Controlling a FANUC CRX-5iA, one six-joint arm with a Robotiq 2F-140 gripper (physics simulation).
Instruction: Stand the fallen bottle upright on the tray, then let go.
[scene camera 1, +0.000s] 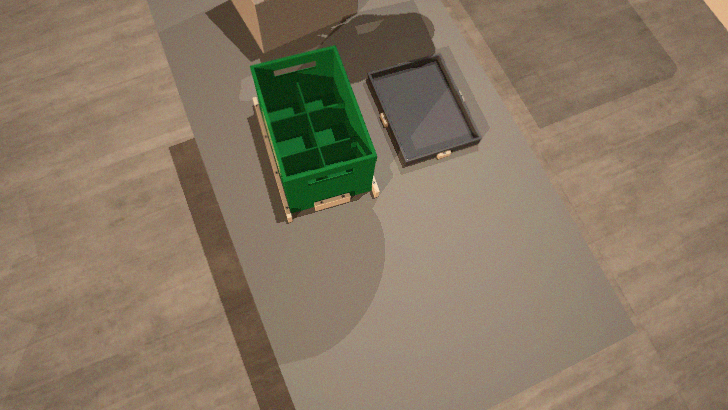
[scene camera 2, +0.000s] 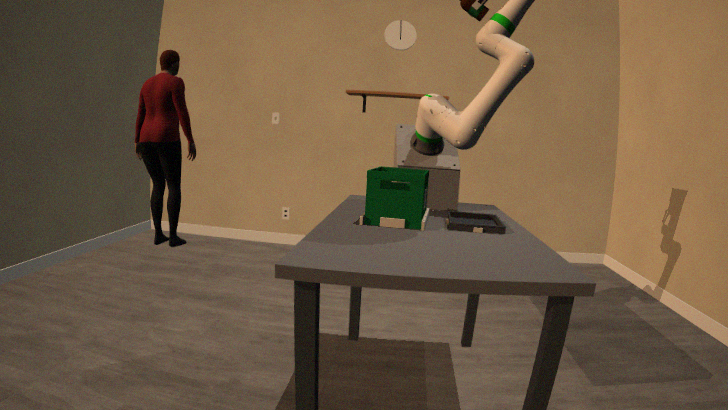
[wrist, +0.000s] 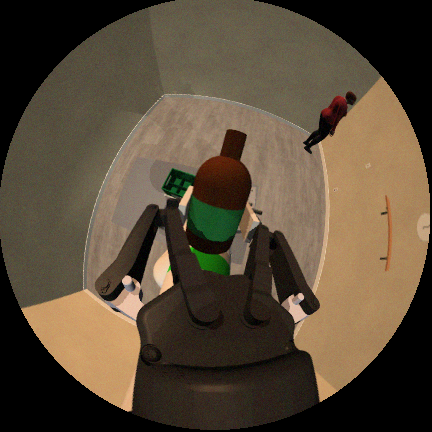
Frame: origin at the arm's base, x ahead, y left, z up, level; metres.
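Seen in the pictures: gripper, fingertip midpoint: (scene camera 2: 471, 11); arm's base at its link origin: (scene camera 2: 427, 143).
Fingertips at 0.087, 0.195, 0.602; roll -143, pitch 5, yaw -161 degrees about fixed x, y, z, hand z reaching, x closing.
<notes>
Offsets run from my fingertips to a thing's top centre, as dx, dy, dz. Level surfaces: height alone.
The brown bottle with a green label @[-0.001, -0.008, +0.088] (scene camera 2: 475, 9) (wrist: 221, 200) is held high in the air, far above the table. In scene camera 2 part of it shows at the top edge, tilted. My gripper (wrist: 215, 200) is shut on the bottle, with one finger pad on each side of its label in the wrist view; the bottle's neck points away from the gripper's body. The dark grey tray @[+0.270, +0.078, -0.852] (scene camera 1: 406, 160) (scene camera 2: 476, 227) lies flat on the table with no bottle on it. The bottle and gripper do not show in scene camera 1.
A green crate with compartments @[+0.339, -0.192, -0.702] (scene camera 1: 330, 182) (scene camera 2: 396, 198) (wrist: 177, 184) stands beside the tray, between light wooden strips. The robot's pedestal (scene camera 1: 305, 22) (scene camera 2: 444, 188) is behind them on the table @[dz -0.877] (scene camera 1: 458, 264) (scene camera 2: 433, 259). A person in red (scene camera 2: 162, 109) (wrist: 333, 115) stands away from the table.
</notes>
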